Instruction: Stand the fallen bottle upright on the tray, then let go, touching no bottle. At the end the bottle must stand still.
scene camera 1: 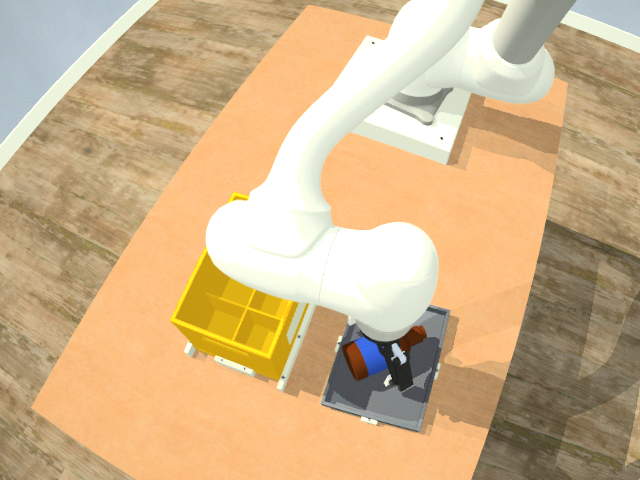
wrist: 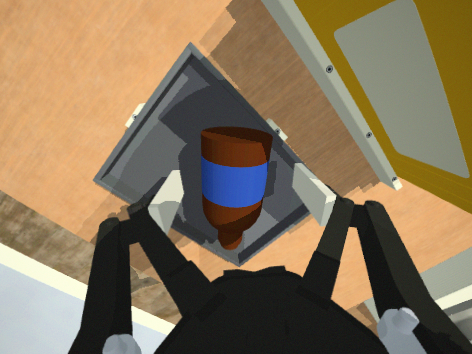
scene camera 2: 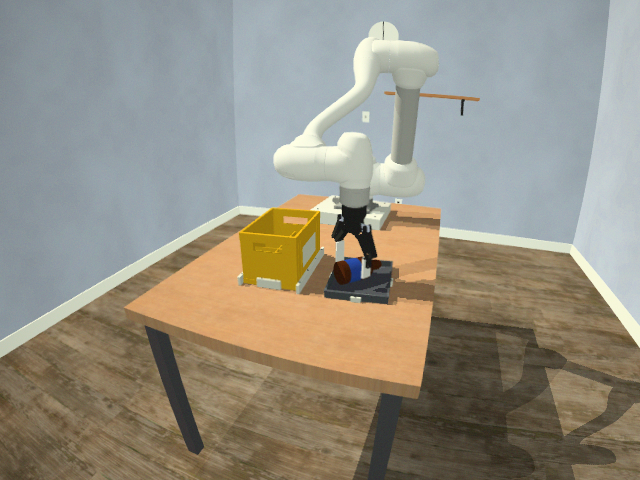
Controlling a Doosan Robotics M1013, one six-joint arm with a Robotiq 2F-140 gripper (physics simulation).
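Places are measured from the arm's base along level axes (x right, y ahead, z up), in centimetres.
Where they show: gripper, between the fingertips: (scene camera 1: pixel 373 350) (wrist: pixel 238 178) (scene camera 2: pixel 352 268); arm's base, origin of its link: (scene camera 1: pixel 410 92) (wrist: pixel 450 318).
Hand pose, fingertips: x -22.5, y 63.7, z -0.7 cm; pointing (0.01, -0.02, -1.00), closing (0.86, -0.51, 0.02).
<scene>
Things, the pixels of their top centre, and the offset from my fingertips.
- brown bottle with a blue label, centre of its top: (wrist: pixel 234 216) (scene camera 1: pixel 389 341) (scene camera 2: pixel 360 257) dx -2.0, dy -1.9, dz +3.4 cm
- grey tray, centre of its top: (wrist: pixel 222 189) (scene camera 1: pixel 388 355) (scene camera 2: pixel 361 274) dx -2.9, dy -1.0, dz -1.9 cm
- yellow crate with compartments, centre of its top: (scene camera 1: pixel 249 268) (scene camera 2: pixel 282 220) dx +24.4, dy +1.7, dz +13.0 cm
The brown bottle with a blue label (scene camera 1: pixel 373 357) (scene camera 2: pixel 353 270) (wrist: pixel 234 185) lies on its side in the grey tray (scene camera 1: pixel 356 397) (scene camera 2: pixel 372 298) (wrist: pixel 145 145). In the wrist view its neck points toward the tray's lower corner and its base toward the tray's middle. My gripper (scene camera 1: pixel 370 351) (scene camera 2: pixel 352 263) (wrist: pixel 238 178) is open, pointing down over the bottle. Its pale finger pads stand on either side of the bottle, with a gap to it on both sides in the wrist view. In scene camera 1 the wrist and fingers hide part of the bottle's middle.
A yellow crate with compartments (scene camera 1: pixel 227 338) (scene camera 2: pixel 268 260) (wrist: pixel 440 115) stands left of the tray in the scene views, with pale rails at its foot. Small pale brackets sit around the tray. The arm's white base plate (scene camera 1: pixel 398 138) is at the table's back.
</scene>
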